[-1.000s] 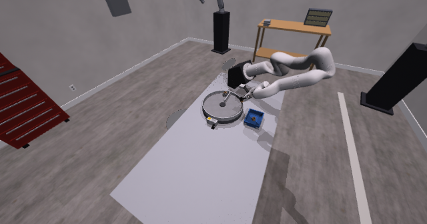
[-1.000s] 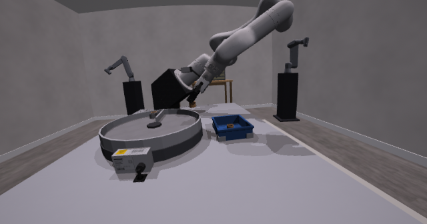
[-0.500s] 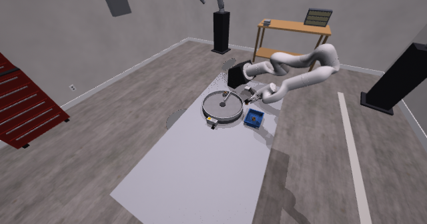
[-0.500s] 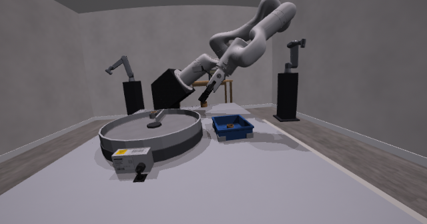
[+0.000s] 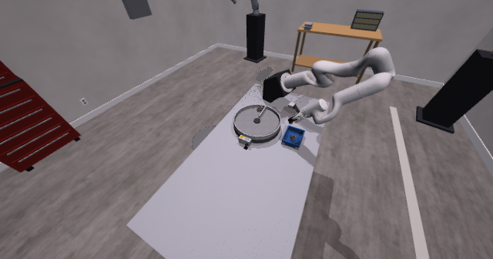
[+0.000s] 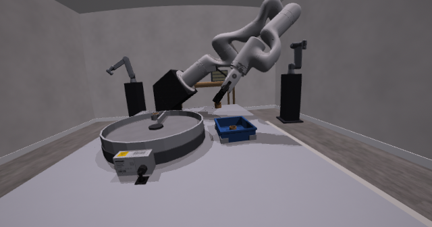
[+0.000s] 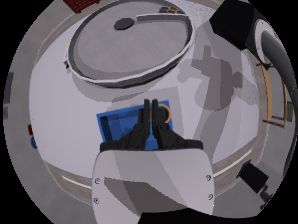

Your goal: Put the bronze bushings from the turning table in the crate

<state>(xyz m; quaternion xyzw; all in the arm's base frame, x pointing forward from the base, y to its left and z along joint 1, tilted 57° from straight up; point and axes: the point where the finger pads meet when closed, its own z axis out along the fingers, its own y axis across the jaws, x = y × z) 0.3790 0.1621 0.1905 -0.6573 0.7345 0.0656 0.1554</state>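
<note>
My gripper is now 40 mm short of the blue crate, 70 mm to the right of it and 130 mm above it. Round my hand: grey turning table: 110 mm ahead, 270 mm to the right, 110 mm below.
</note>
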